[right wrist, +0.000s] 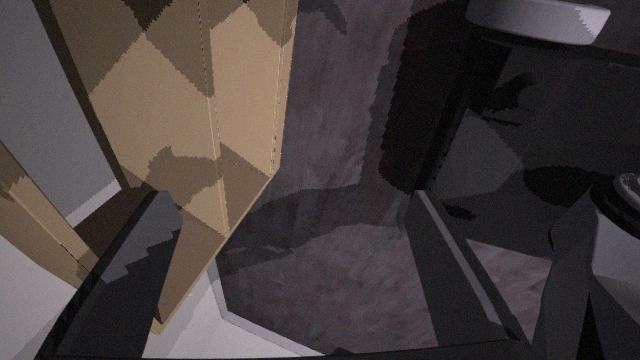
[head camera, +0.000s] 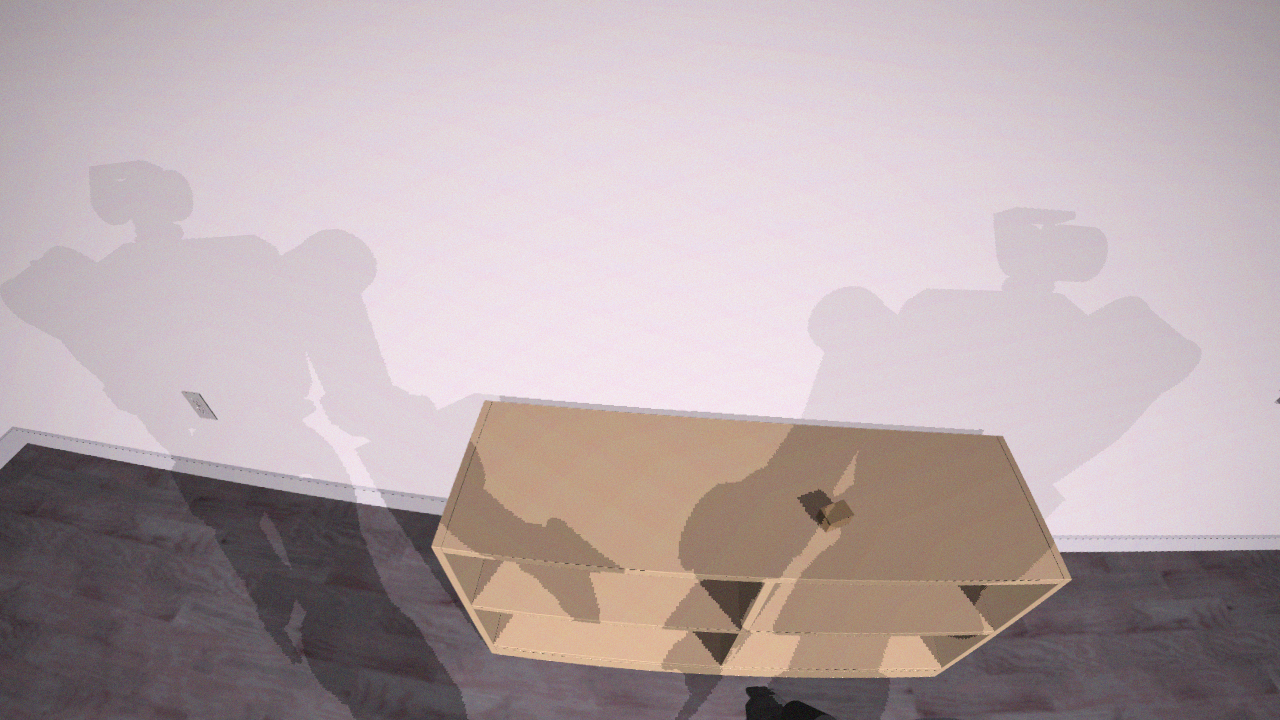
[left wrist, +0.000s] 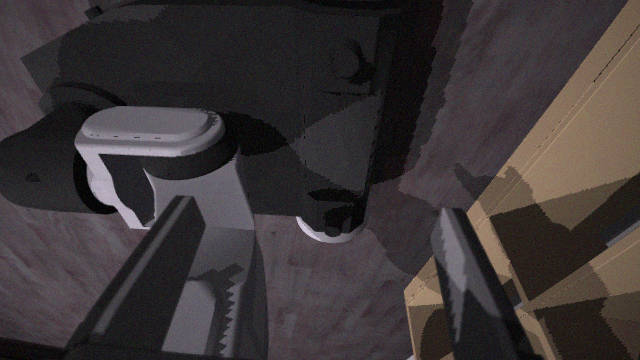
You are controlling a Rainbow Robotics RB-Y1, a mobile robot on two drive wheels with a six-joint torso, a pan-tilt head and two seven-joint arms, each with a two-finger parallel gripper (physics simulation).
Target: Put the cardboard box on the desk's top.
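Frame: origin at the robot's base, x right, y back, z down, level; metres.
Seen in the pictures: left gripper, fingertip midpoint: (left wrist: 315, 216); right gripper, fingertip midpoint: (right wrist: 294, 205).
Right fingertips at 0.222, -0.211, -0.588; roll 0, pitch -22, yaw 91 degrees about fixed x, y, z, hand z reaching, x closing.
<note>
Pixels of each thing's top centre, then the offset from my right fingertips to it, as dx, dy, dz. Level surfaces: height alone.
- cardboard box, top centre: (head camera: 837, 511) +0.222, -0.334, -0.054
- light wooden desk's top, surface height: dz -0.023
- outlet, top centre: (head camera: 190, 392) -1.430, -0.890, +0.129
- Dark wooden floor, surface height: dz +0.587
The cardboard box (head camera: 834, 514), a small brown cube, sits on the light wooden desk's top (head camera: 608, 465), right of its middle in the head view, with a dark shadow beside it. Open compartments face the bottom of the picture. Parts of the desk also show in the left wrist view (left wrist: 575, 125) and the right wrist view (right wrist: 245, 100). The box does not show in either wrist view. My left gripper (left wrist: 315, 216) is open and empty, beside the desk. My right gripper (right wrist: 294, 205) is open and empty, one finger over the desk's side and the other over the floor.
A white wall (head camera: 590, 179) stands behind the desk, with an outlet (head camera: 199, 404) at the left. Dark wooden floor (head camera: 89, 573) surrounds the desk. A black part of my right arm (head camera: 787, 710) shows at the bottom edge. My dark base (left wrist: 200, 60) (right wrist: 575, 130) stands near the desk.
</note>
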